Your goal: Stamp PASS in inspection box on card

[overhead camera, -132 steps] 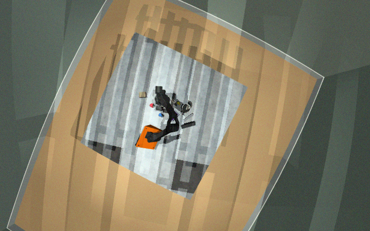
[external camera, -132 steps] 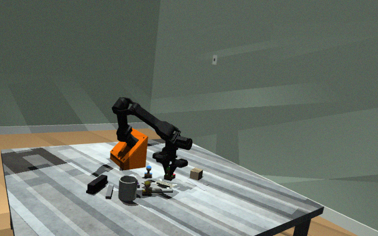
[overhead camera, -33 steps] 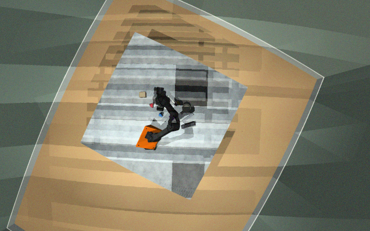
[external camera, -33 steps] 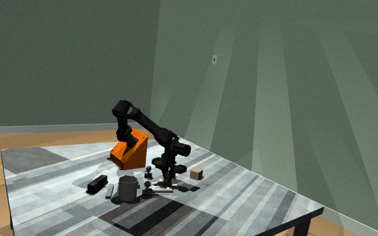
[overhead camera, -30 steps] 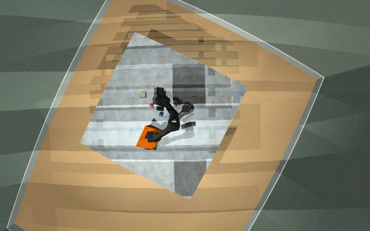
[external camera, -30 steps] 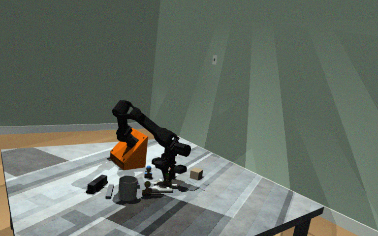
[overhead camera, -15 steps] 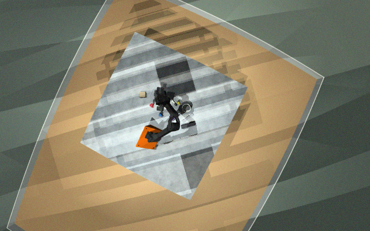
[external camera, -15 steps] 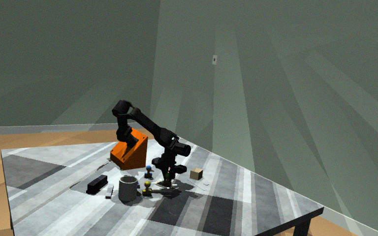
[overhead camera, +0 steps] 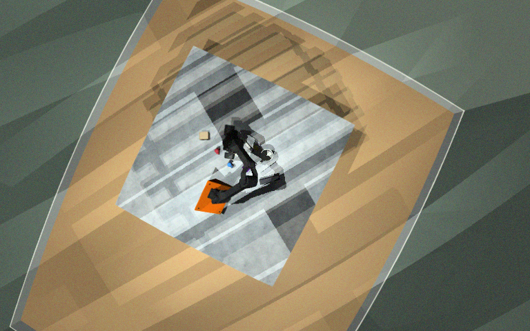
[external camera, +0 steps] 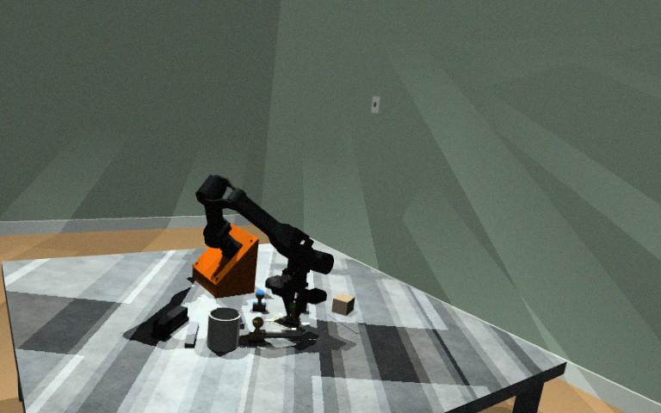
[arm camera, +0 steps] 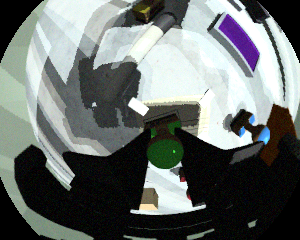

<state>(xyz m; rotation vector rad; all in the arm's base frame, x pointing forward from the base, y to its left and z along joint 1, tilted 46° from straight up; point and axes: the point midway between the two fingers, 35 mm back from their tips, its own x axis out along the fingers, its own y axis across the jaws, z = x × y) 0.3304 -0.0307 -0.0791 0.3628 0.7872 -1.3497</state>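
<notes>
My gripper tip is right at the green-knobbed stamp. Also, from my gripper tip: cream card (20 mm behind, 30 mm below); marker (40 mm ahead, 90 mm to the right, 10 mm below); red-knobbed stamp (80 mm behind, 80 mm to the left).
</notes>
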